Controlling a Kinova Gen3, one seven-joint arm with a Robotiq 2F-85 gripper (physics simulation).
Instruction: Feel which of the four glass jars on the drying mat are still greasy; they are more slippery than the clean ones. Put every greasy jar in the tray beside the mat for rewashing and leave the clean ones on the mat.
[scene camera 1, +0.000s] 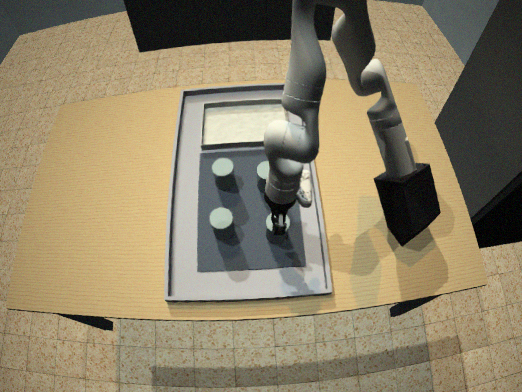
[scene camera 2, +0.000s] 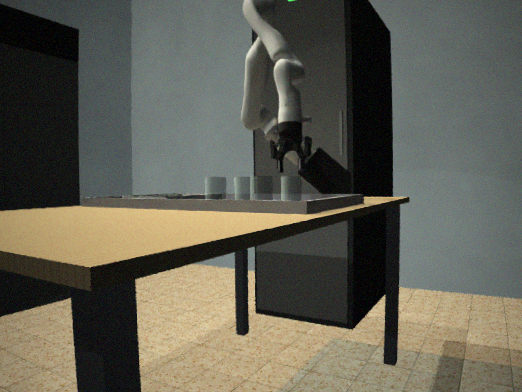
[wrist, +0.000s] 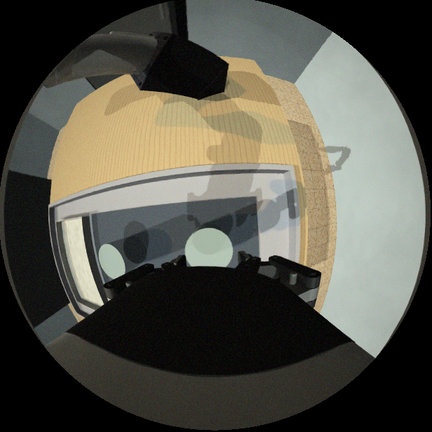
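Seen in the pictures: gripper, between the fingertips: (scene camera 1: 275, 220) (scene camera 2: 290, 171); arm's base, origin of its link: (scene camera 1: 401, 171) (scene camera 2: 308, 160).
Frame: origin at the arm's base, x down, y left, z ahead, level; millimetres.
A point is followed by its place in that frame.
Four pale green jars stand upright on the dark drying mat (scene camera 1: 250, 197) {x 155, y -20, z 442 mm} (wrist: 175, 207): back left (scene camera 1: 222, 167) {x 68, y -78, z 520 mm}, back right (scene camera 1: 262, 170) {x 68, y -60, z 403 mm} partly hidden by the arm, front left (scene camera 1: 221, 218) {x 68, y 88, z 521 mm} and front right (scene camera 1: 270, 222) {x 68, y 106, z 390 mm} (scene camera 2: 290, 189) {x 109, y 118, z 400 mm} (wrist: 209, 245). Another jar (wrist: 112, 261) also shows at the left of the wrist view. My gripper (scene camera 1: 279, 231) {x 54, y 109, z 378 mm} (scene camera 2: 291, 171) {x 54, y 109, z 378 mm} (wrist: 211, 261) is open and empty, a little above the front right jar, fingers pointing down. The pale rewash tray (scene camera 1: 240, 127) {x 155, y -304, z 468 mm} (wrist: 79, 250) lies behind the mat, its right end hidden by the arm; no jar shows in its visible part.
A low-rimmed grey surround (scene camera 1: 173, 200) {x 147, y -18, z 684 mm} (scene camera 2: 250, 205) {x 141, y 157, z 696 mm} encloses mat and tray on the wooden table (scene camera 1: 110, 200) {x 159, y -36, z 919 mm} (scene camera 2: 150, 220) {x 159, y 78, z 947 mm}. A small whitish object (scene camera 1: 305, 187) lies right of the mat, beside the arm. The arm's black base block (scene camera 1: 407, 200) {x -12, y 103, z 13 mm} (wrist: 185, 70) stands on the table at the right.
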